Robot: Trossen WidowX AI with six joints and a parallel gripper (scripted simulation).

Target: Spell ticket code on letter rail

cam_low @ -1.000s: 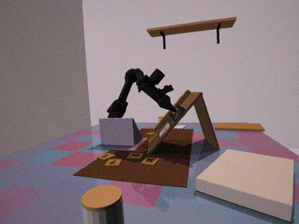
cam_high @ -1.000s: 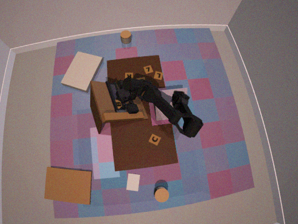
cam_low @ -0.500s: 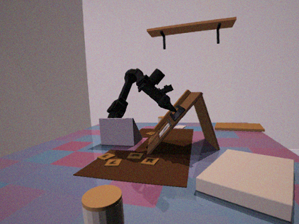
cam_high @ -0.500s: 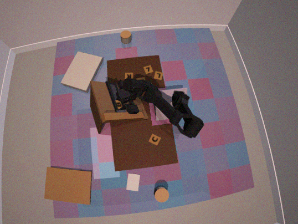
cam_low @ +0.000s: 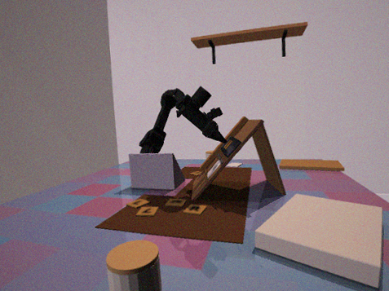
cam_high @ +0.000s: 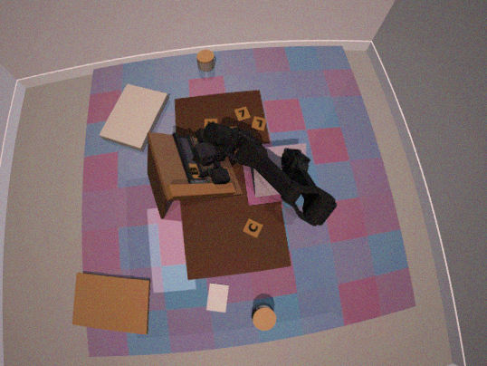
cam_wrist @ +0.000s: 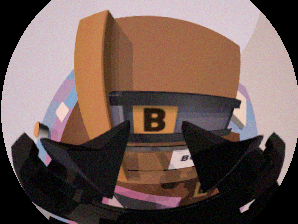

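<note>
Right now the orange letter tile is 1 cm ahead of my gripper tip and 1 cm below it. The rest, counted from my gripper tip: white ticket (2 cm behind, 9 cm to the right, 9 cm below); brown mat (13 cm behind, 4 cm to the right, 18 cm below); cream slab (32 cm ahead, 30 cm to the right, 16 cm below).
</note>
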